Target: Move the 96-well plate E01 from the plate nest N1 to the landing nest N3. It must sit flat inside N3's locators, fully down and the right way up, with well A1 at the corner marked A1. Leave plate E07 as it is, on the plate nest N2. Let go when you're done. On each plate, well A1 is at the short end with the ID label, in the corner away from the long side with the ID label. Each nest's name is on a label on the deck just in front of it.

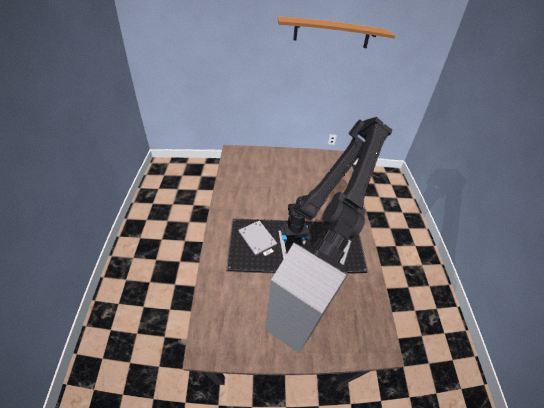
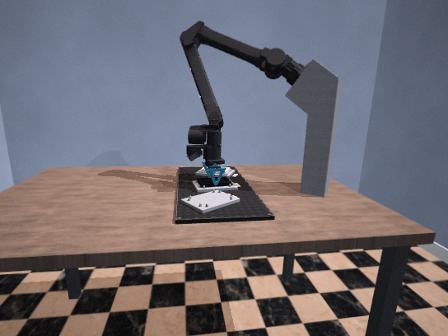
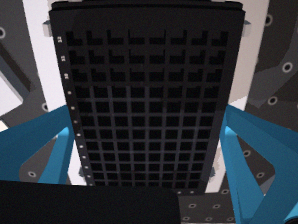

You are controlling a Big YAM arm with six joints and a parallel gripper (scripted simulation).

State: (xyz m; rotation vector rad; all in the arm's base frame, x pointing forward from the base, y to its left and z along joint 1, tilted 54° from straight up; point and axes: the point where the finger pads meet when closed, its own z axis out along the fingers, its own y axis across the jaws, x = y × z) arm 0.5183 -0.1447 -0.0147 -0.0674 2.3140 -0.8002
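The black 96-well plate lies 10 mm below my hand. From my hand the other things lie so: white nest (80 mm ahead, 150 mm to the left, 20 mm below); then nest label (10 mm behind, 130 mm to the left, 30 mm below); then white well plate (100 mm behind, 180 mm to the right, 10 mm below).
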